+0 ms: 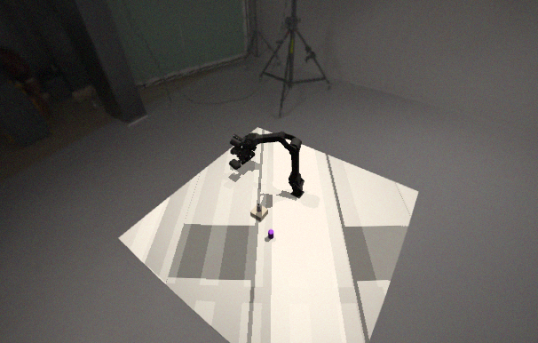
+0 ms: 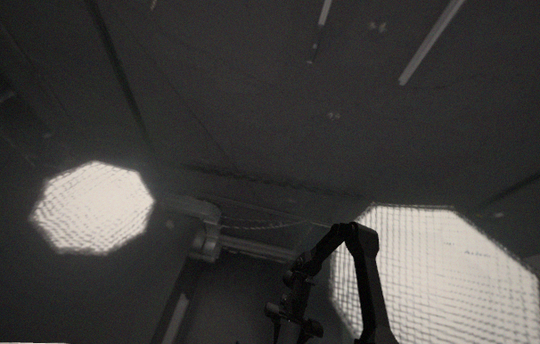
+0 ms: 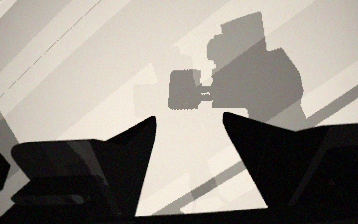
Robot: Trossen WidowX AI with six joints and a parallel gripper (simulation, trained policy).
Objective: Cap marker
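Right now my gripper tip is 410 mm to the right of the purple cap, 240 mm short of it and 80 mm above it.
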